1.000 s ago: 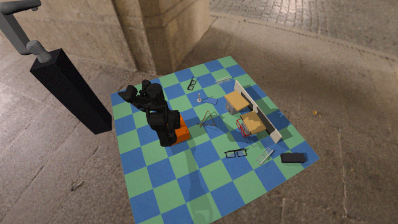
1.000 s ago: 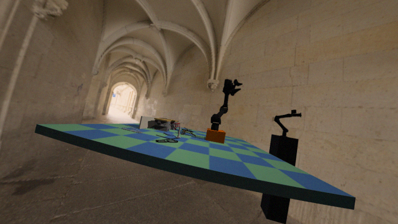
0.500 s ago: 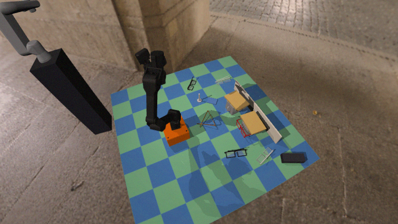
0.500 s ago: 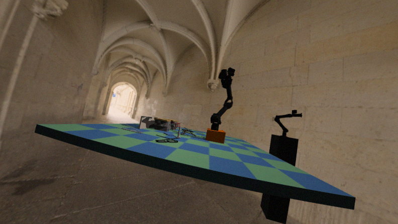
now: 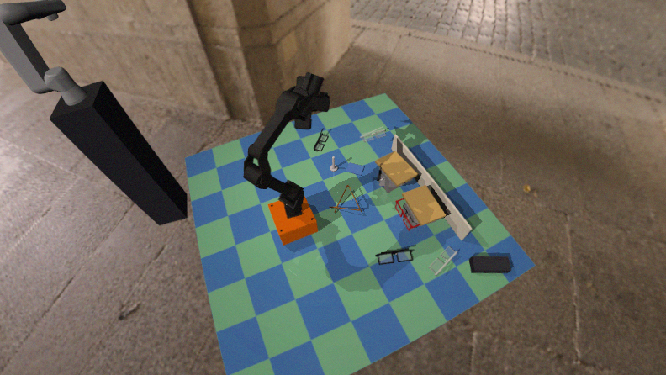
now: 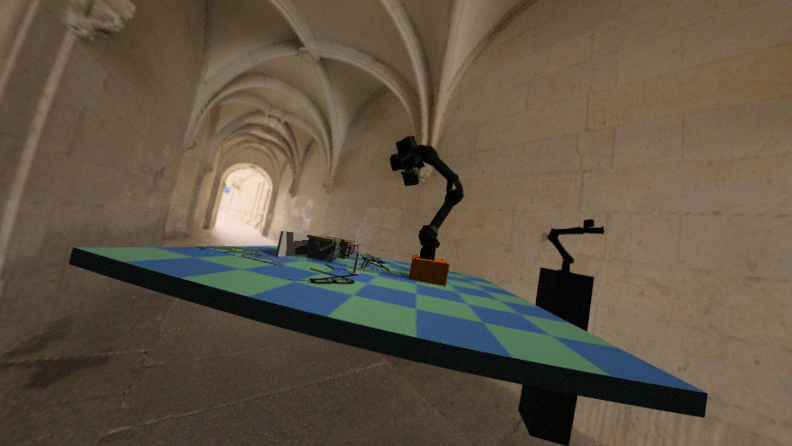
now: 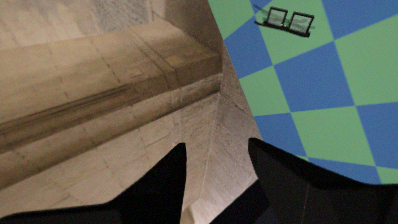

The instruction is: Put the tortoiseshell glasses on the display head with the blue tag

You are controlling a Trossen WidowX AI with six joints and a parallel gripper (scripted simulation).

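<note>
Right now the small grey peg is 410 mm below my gripper tip, 110 mm ahead of it and 10 mm to the right of it. The rest, counted from my gripper tip: black case 720 mm to the right, 560 mm ahead, 420 mm below; grey wall panel 480 mm ahead, 380 mm below, 280 mm to the right.
</note>
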